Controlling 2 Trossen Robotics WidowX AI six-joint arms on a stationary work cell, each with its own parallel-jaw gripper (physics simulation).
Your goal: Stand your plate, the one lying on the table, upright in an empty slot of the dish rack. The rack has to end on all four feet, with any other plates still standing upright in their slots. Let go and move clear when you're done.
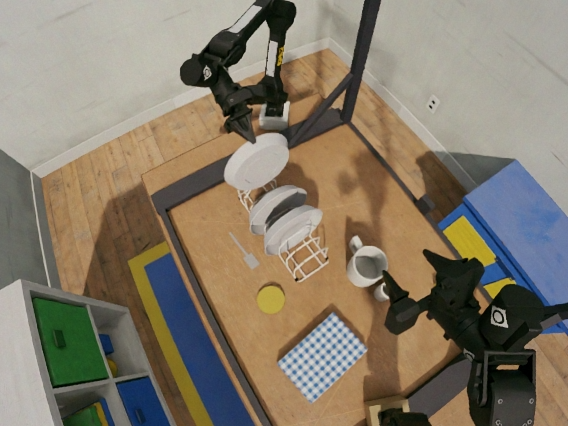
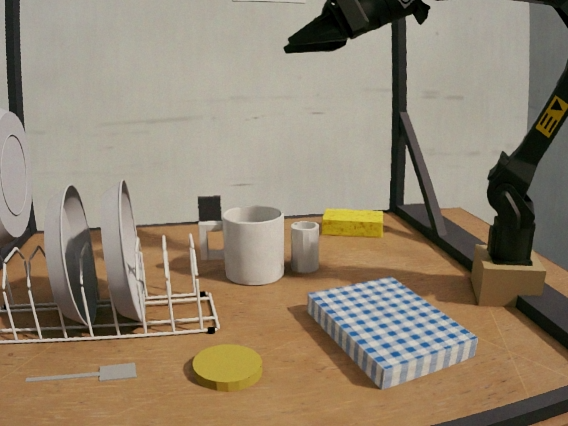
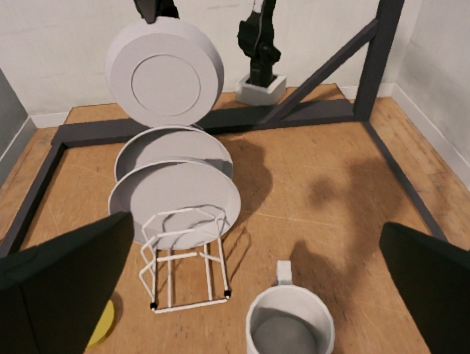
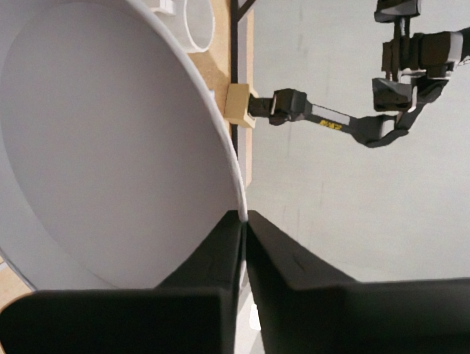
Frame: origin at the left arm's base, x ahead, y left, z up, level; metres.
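Where they show: left gripper, fingertip midpoint: (image 1: pixel 403 260) (image 2: pixel 286 46) (image 3: pixel 258 229) (image 4: pixel 376 45); right gripper, fingertip midpoint: (image 1: pixel 254 144) (image 3: pixel 151 24) (image 4: pixel 241 221); left arm's base at its link origin: (image 1: pixel 391 423) (image 2: pixel 509 257) (image 4: pixel 252 107); right arm's base at its link origin: (image 1: pixel 274 110) (image 3: pixel 261 80).
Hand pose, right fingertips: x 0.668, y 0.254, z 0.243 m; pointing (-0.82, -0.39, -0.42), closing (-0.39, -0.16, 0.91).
Things, the pixels of their top centre, and the offset from my right fingertips. "spot": a spot on its surface instead.
- pale plate at its top centre: (image 4: pixel 260 214) (image 3: pixel 152 20) (image 1: pixel 256 142) dy -0.004, dx -0.001, dz +0.007 m
- white wire dish rack at a spot on its surface: (image 2: pixel 170 334) spot: dy -0.043, dx -0.214, dz -0.300 m
- held plate at its top centre: (image 2: pixel 61 186) (image 3: pixel 163 123) (image 1: pixel 275 193) dy -0.035, dx -0.076, dz -0.109 m
- large mug at its top centre: (image 3: pixel 288 308) (image 2: pixel 240 213) (image 4: pixel 194 15) (image 1: pixel 367 256) dy -0.259, dx -0.244, dz -0.201 m
- small cup at its top centre: (image 2: pixel 304 225) (image 1: pixel 389 289) dy -0.308, dx -0.335, dz -0.230 m
- yellow disc at its top centre: (image 2: pixel 226 362) (image 3: pixel 86 318) (image 1: pixel 270 299) dy +0.010, dx -0.311, dz -0.290 m
- grey spatula at its top centre: (image 2: pixel 79 374) (image 1: pixel 242 249) dy +0.080, dx -0.150, dz -0.301 m
- checked blue block at its top centre: (image 2: pixel 389 315) (image 1: pixel 323 357) dy -0.111, dx -0.482, dz -0.275 m
- yellow sponge at its top centre: (image 2: pixel 353 214) dy -0.518, dx -0.394, dz -0.270 m
The pale plate (image 1: pixel 257 161) (image 2: pixel 10 175) (image 3: pixel 165 82) (image 4: pixel 120 150) is off the table, steeply tilted, above the far end of the white wire dish rack (image 1: pixel 312 270) (image 2: pixel 170 334) (image 3: pixel 190 306). My right gripper (image 1: pixel 254 141) (image 4: pixel 241 221) is shut on its upper rim. The plate's lower edge is near the rack's prongs; whether they touch is unclear. Two other plates stand upright in the rack: one nearer the held plate (image 1: pixel 272 205) (image 2: pixel 60 250) and one farther from it (image 1: pixel 294 227) (image 2: pixel 117 250) (image 3: pixel 175 195). My left gripper (image 1: pixel 405 263) (image 2: pixel 286 49) is open and empty, high above the table.
A large mug (image 1: pixel 367 267) (image 2: pixel 254 245) and a small cup (image 2: pixel 305 247) stand beside the rack. A yellow disc (image 1: pixel 270 299) (image 2: pixel 227 365), a grey spatula (image 1: pixel 251 260) (image 2: pixel 117 372), a checked blue block (image 1: pixel 322 357) (image 2: pixel 392 330) and a yellow sponge (image 2: pixel 352 222) lie on the table.
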